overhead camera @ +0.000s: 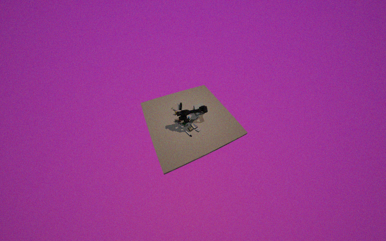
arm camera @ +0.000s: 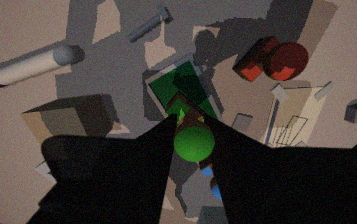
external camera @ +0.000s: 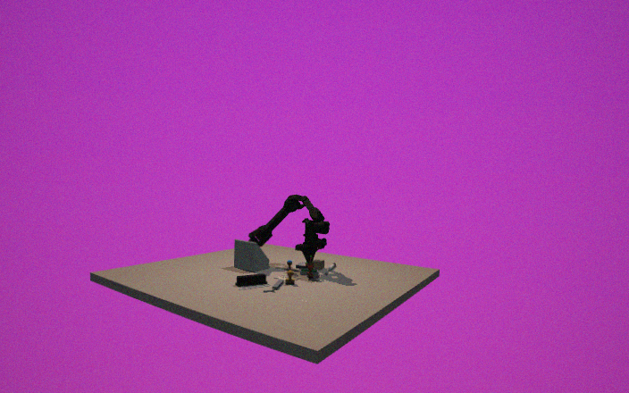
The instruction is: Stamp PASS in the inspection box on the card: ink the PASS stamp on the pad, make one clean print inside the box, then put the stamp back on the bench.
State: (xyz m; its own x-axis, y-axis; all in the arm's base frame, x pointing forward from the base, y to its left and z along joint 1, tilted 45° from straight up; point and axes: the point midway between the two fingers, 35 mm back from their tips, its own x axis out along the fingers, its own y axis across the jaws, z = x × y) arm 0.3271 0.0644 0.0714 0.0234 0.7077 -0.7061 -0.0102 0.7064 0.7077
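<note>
My gripper tip is now 50 mm above the green ink pad. Round my gripper tip: blue-knobbed stamp 90 mm behind, 50 mm to the right, 40 mm below; then red-knobbed stamp 70 mm to the right, 50 mm ahead, 40 mm below; then green-knobbed stamp right at my gripper tip.
</note>
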